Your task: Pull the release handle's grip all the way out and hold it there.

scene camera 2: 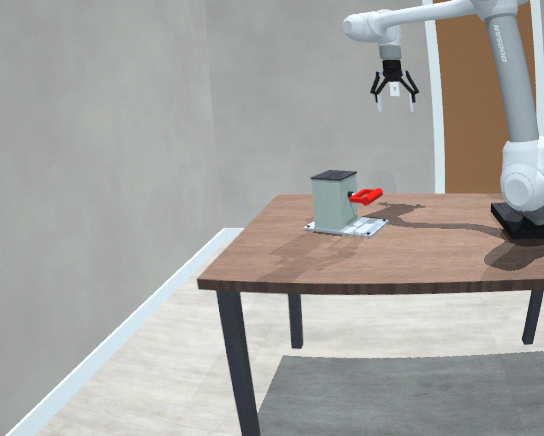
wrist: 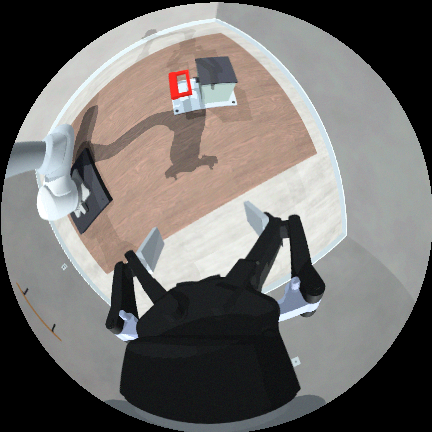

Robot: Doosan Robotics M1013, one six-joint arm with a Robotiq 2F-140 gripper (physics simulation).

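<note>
The red release handle [scene camera 2: 373, 196] [wrist: 173, 86] is a rectangular loop that sticks out level from the side of a pale green box [scene camera 2: 327, 205] [wrist: 217, 94] with a dark lid. In the scene view it points right, towards the robot's base. A short black stem joins it to the box. How far out the grip stands is hard to tell. My gripper [scene camera 2: 396, 106] [wrist: 201, 223] is wide open and empty, pointing down. It hangs well above the handle and a little to its right in the scene view, not touching it.
The box stands on a light metal plate [scene camera 2: 369, 230] [wrist: 188, 105] with bolts at its corners. The plate lies on the brown wooden table [scene camera 2: 425, 260] [wrist: 250, 145]. The arm's black base [scene camera 2: 505, 220] [wrist: 102, 200] is on the right in the scene view.
</note>
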